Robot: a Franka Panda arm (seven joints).
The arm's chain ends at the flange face. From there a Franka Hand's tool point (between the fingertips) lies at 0.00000 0.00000 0.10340 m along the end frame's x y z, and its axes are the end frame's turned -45 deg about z.
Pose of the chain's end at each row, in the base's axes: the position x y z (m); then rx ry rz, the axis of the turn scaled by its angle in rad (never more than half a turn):
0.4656 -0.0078 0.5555 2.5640 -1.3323 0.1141
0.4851 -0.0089 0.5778 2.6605 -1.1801 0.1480
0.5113 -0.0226 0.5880 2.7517 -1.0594 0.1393
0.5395 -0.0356 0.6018 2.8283 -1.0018 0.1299
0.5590 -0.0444 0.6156 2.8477 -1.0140 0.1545
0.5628 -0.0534 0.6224 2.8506 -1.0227 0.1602
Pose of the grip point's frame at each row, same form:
0.4609 -0.0342 0.4556 2.8697 -0.2489 -0.0335
0.4851 -0.0344 0.4776 2.8918 -0.0717 0.0094
0.5133 -0.0442 0.4869 2.9292 0.0738 0.0211
0.5431 -0.0520 0.4998 2.9764 0.1558 0.0401
0.5649 -0.0591 0.5134 2.9917 0.1516 0.0755
0.5692 -0.0676 0.5202 2.9959 0.1446 0.0840

